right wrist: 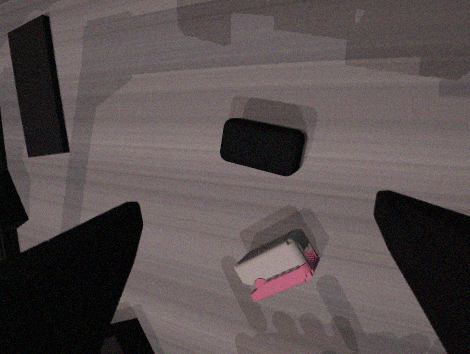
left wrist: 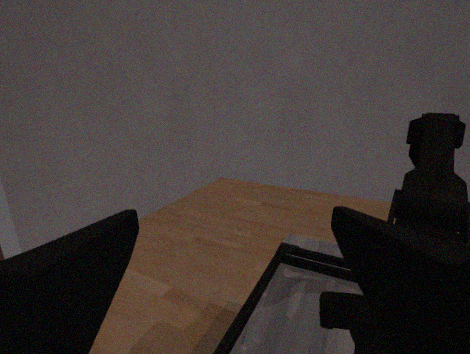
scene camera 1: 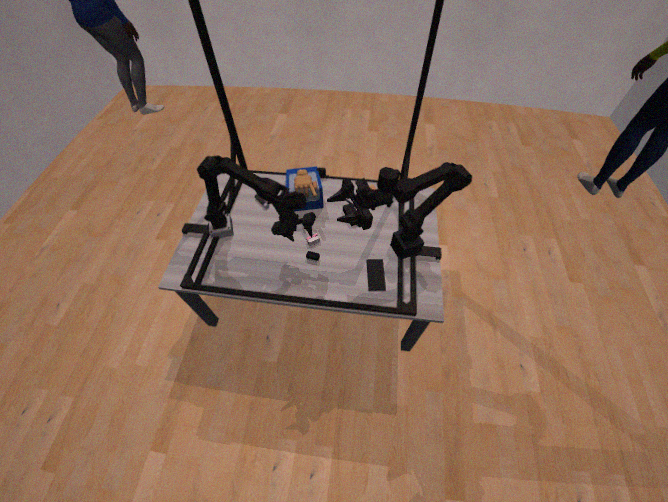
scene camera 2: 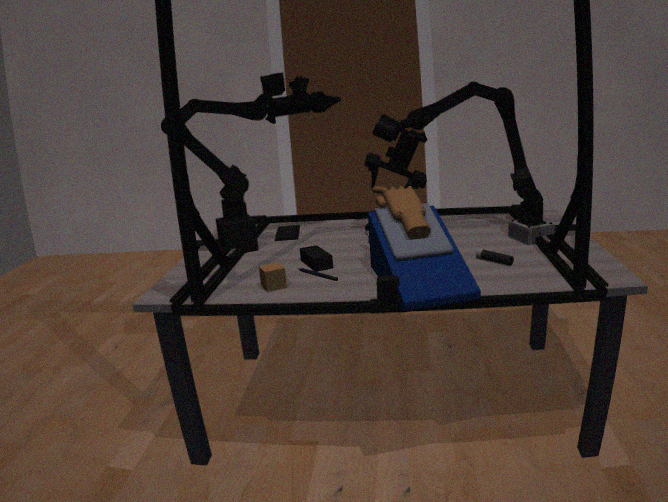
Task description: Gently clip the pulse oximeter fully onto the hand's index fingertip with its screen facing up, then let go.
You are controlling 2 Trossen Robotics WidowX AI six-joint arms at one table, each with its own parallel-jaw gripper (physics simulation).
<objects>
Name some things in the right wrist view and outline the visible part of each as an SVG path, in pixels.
The right gripper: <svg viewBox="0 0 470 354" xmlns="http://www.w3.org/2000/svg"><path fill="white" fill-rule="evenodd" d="M138 202L125 202L49 239L49 241L46 240L30 249L0 261L0 354L100 354L137 254L143 229L143 219ZM378 191L375 200L374 218L390 254L447 354L470 354L470 216L394 191Z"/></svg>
A pulse oximeter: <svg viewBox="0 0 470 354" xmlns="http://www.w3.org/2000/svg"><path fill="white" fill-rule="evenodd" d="M303 230L291 230L252 250L234 266L244 284L255 285L256 288L251 293L254 302L307 282L312 278L320 258Z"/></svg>
</objects>
